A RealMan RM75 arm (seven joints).
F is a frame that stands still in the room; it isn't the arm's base.
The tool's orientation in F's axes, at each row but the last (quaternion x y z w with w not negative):
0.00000 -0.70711 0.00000 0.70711
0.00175 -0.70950 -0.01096 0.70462
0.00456 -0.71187 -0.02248 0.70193
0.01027 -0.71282 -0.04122 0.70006
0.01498 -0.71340 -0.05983 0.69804
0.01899 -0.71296 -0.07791 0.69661
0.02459 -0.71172 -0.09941 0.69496
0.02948 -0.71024 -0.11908 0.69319
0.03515 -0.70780 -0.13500 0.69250
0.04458 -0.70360 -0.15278 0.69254
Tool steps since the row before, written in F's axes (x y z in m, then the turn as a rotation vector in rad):
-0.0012 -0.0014 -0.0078 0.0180 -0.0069 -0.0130
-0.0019 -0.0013 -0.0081 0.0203 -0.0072 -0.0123
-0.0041 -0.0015 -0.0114 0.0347 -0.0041 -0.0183
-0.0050 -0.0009 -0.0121 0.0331 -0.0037 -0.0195
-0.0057 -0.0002 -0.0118 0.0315 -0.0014 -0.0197
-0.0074 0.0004 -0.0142 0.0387 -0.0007 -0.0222
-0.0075 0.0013 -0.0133 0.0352 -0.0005 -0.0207
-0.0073 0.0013 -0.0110 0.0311 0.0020 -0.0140
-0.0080 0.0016 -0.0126 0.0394 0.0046 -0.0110
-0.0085 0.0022 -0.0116 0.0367 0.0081 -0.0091
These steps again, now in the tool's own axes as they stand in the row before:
-0.0078 -0.0014 0.0012 -0.0130 -0.0069 -0.0180
-0.0081 -0.0015 0.0019 -0.0123 -0.0072 -0.0203
-0.0113 -0.0020 0.0042 -0.0186 -0.0039 -0.0345
-0.0119 -0.0020 0.0052 -0.0198 -0.0037 -0.0329
-0.0116 -0.0018 0.0059 -0.0202 -0.0015 -0.0312
-0.0139 -0.0022 0.0077 -0.0230 -0.0006 -0.0382
-0.0131 -0.0018 0.0078 -0.0214 -0.0005 -0.0348
-0.0108 -0.0019 0.0075 -0.0153 0.0028 -0.0304
-0.0123 -0.0026 0.0082 -0.0133 0.0072 -0.0383
-0.0114 -0.0024 0.0087 -0.0123 0.0106 -0.0351

